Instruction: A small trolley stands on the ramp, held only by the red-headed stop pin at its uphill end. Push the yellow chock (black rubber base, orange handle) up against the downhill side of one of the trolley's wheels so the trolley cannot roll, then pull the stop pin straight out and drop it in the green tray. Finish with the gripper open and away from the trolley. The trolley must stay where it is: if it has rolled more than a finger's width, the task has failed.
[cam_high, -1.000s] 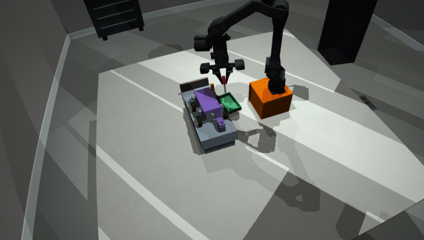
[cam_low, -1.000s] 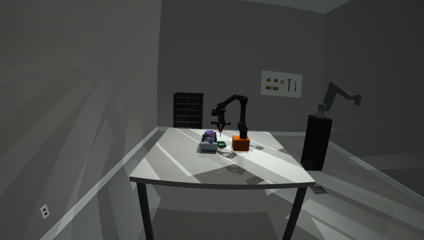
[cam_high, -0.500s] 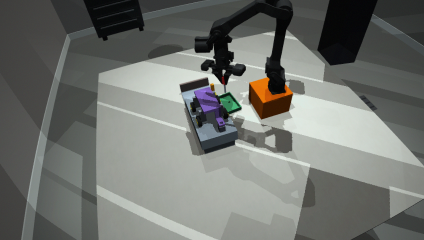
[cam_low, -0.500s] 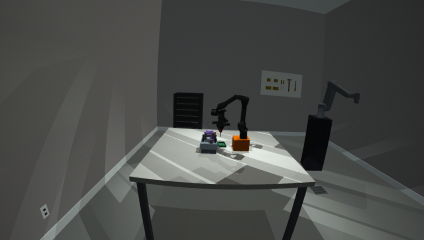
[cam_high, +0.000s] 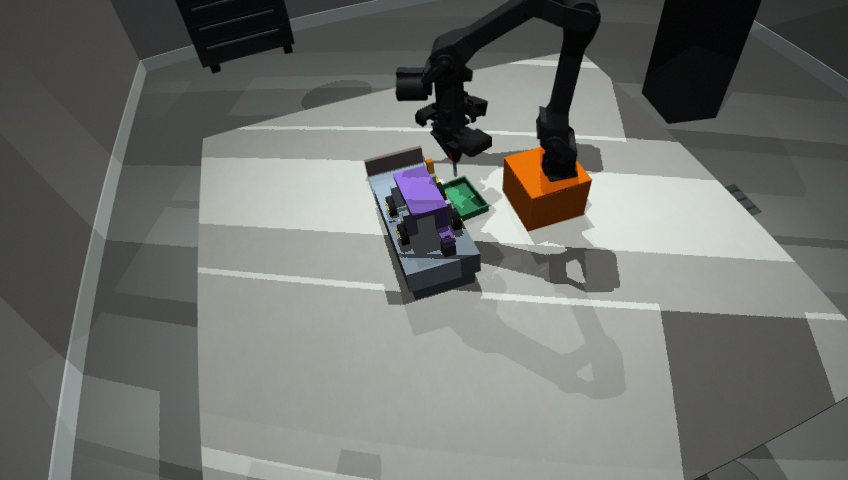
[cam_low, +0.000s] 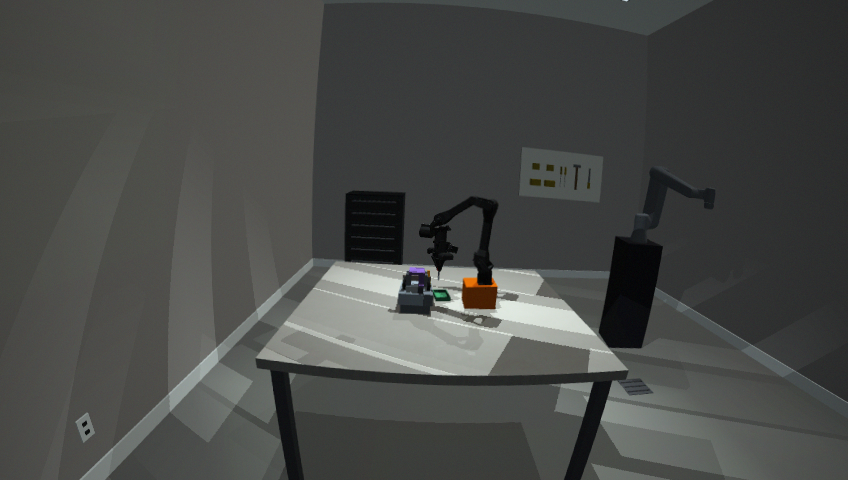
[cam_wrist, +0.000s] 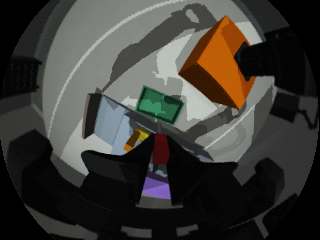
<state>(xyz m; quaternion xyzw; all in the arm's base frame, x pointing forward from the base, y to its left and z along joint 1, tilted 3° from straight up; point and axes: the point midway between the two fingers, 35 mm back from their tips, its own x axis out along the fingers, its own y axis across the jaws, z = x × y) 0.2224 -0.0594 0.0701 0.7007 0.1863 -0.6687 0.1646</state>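
Right now the red-headed stop pin is right at my gripper tip. Also, from my gripper tip: yellow chock 5 cm ahead, 5 cm below; trolley 9 cm ahead, 10 cm to the left, 2 cm below; green tray 2 cm behind, 14 cm below.
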